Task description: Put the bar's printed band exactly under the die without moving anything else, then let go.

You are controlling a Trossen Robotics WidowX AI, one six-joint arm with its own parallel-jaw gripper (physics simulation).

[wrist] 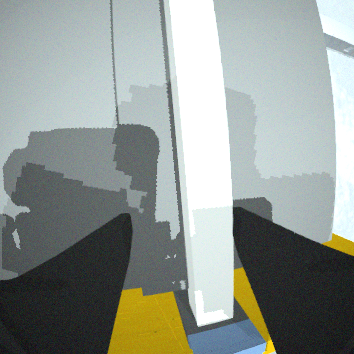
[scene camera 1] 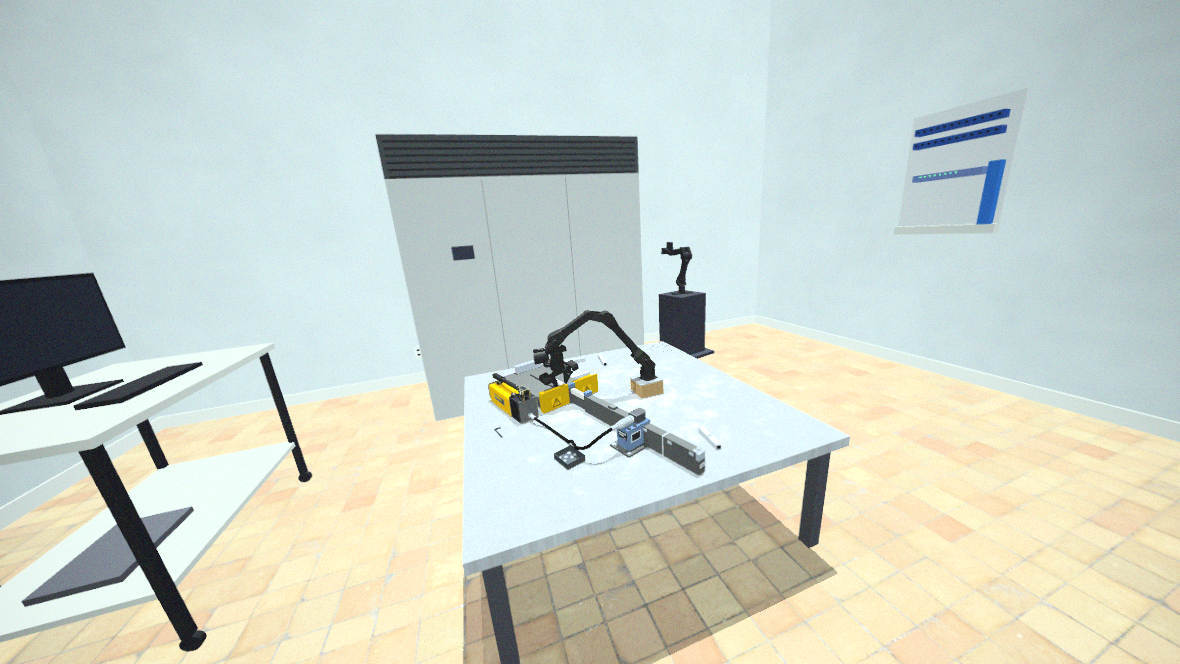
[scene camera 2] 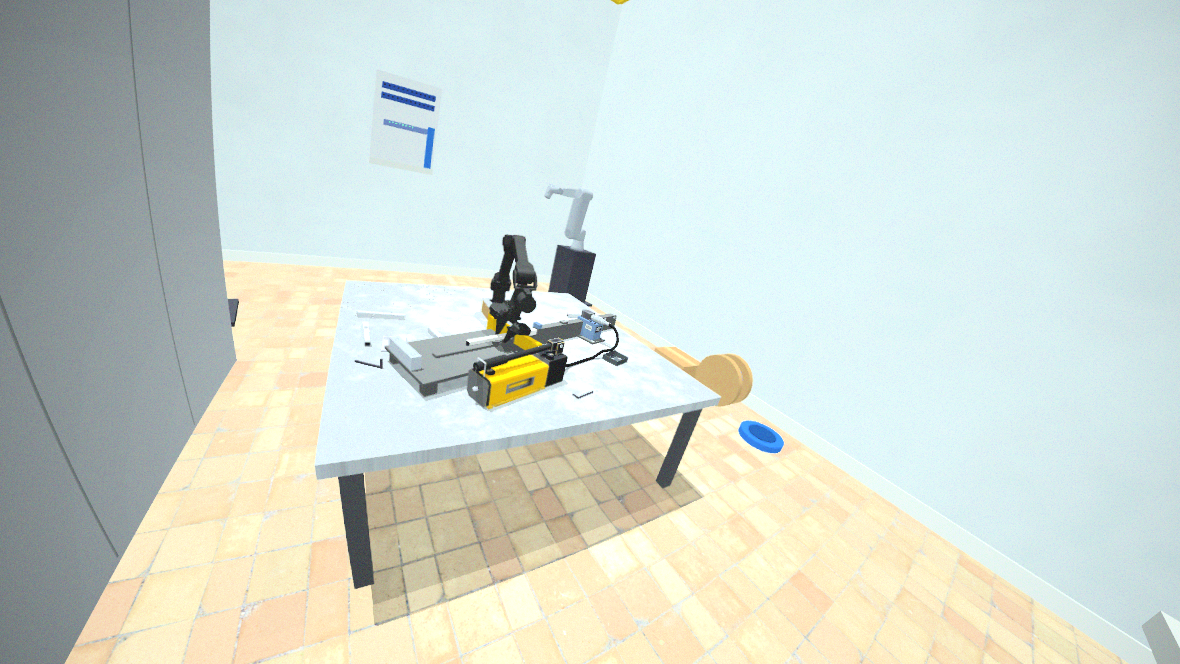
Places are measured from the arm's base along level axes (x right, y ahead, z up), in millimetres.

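Pixels of known places: gripper, between the fingertips: (wrist: 180, 219) (scene camera 2: 500, 338); arm's base, origin of its link: (scene camera 1: 648, 377) (scene camera 2: 498, 302).
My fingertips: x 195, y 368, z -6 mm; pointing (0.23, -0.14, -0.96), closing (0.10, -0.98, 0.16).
Ahead of a thing's pixels: the offset from my fingertips to its middle. "spot": to the spot under its first point. Level surfaces: height alone.
A long white bar @(spot: dz +4, dx +64, dy +7 mm) (scene camera 2: 485, 340) (wrist: 202, 125) lies along the grey plate @(dz -12 mm) (scene camera 2: 429, 365) (wrist: 55, 60). Its near end is by a blue block @(spot: dz +20, dx -56, dy -21 mm) (wrist: 225, 336) in the wrist view. No printed band can be made out on it. My gripper (scene camera 1: 566, 380) (scene camera 2: 510, 332) (wrist: 180, 219) is low over the plate, with its fingers partly apart on either side of the bar. A gap shows between the left finger and the bar; the right fingertip is close beside the bar's edge, and contact is unclear. The blue press @(spot: dz -3, dx -541, dy -6 mm) (scene camera 1: 630, 437) (scene camera 2: 590, 330) stands at the rail; its die is too small to tell.
Yellow guards @(spot: dz -19, dx -78, dy +63 mm) (scene camera 1: 556, 399) stand at the plate's edge. The dark rail (scene camera 1: 681, 450) runs past the press. A yellow motor unit @(dz +3, dx +59, dy +229 mm) (scene camera 1: 500, 398) (scene camera 2: 518, 383) sits beside the plate. A black pad @(spot: dz -60, dx -435, dy +184 mm) (scene camera 1: 569, 456) (scene camera 2: 614, 358) with a cable and a loose white piece @(dz -52, dx -648, dy -278 mm) (scene camera 1: 709, 437) lie on the table.
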